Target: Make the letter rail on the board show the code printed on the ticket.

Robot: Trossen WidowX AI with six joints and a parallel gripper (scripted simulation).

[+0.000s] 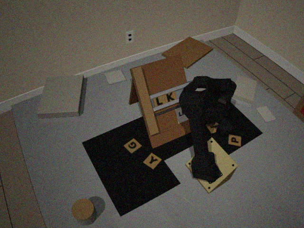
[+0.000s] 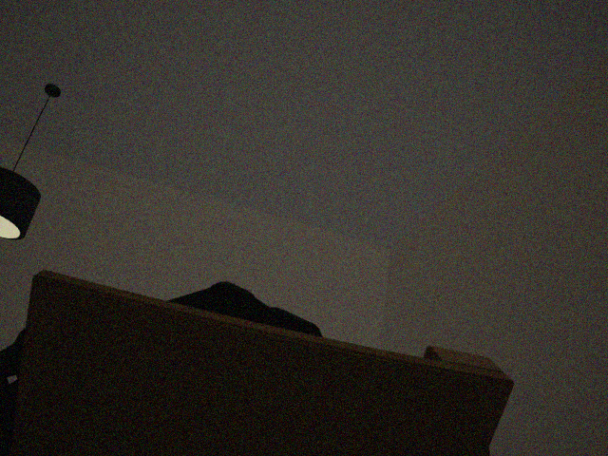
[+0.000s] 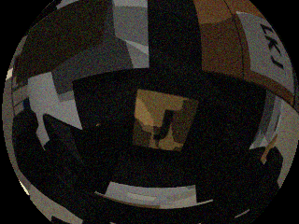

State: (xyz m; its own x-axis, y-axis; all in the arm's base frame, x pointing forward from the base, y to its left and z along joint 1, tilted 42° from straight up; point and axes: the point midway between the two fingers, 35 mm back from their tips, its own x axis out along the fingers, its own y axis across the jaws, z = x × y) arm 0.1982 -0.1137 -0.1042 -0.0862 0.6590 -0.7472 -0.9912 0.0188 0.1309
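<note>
My gripper tip is 110 mm to the right of the white ticket, 100 mm short of it and 50 mm below it. The rest, counted from my gripper tip: j tile right at my gripper tip; then p tile 90 mm behind, 60 mm to the right, 30 mm below; then black mat 170 mm to the left, 30 mm below, 10 mm ahead.
</note>
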